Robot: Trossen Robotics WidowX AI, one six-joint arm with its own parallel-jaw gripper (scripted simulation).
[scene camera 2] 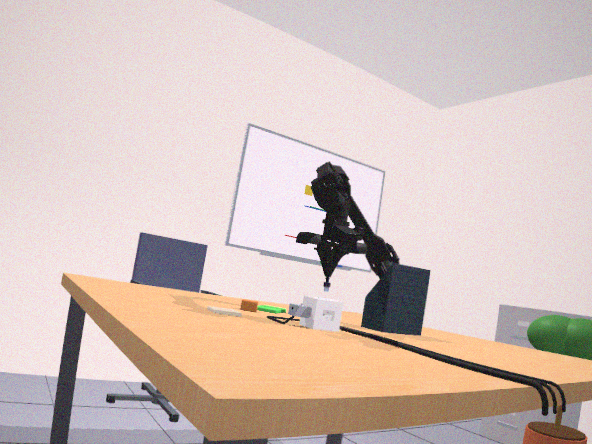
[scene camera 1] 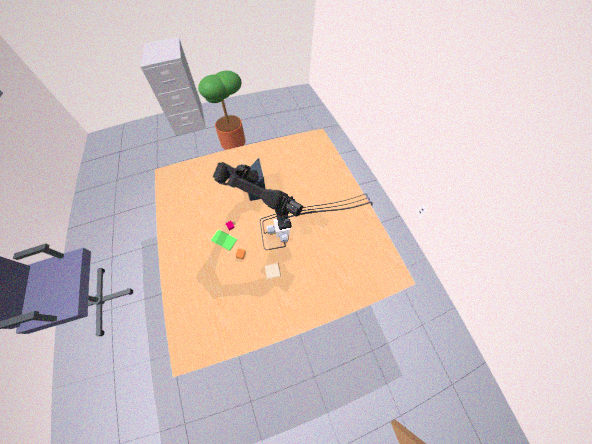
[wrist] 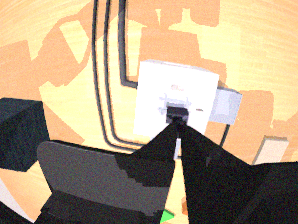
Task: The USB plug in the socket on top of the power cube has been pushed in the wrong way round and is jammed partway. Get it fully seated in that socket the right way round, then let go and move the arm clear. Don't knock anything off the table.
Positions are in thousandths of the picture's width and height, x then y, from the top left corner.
Scene:
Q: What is my gripper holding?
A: A dark USB plug.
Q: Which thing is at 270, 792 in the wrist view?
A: My gripper.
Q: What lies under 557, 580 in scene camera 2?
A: My gripper.

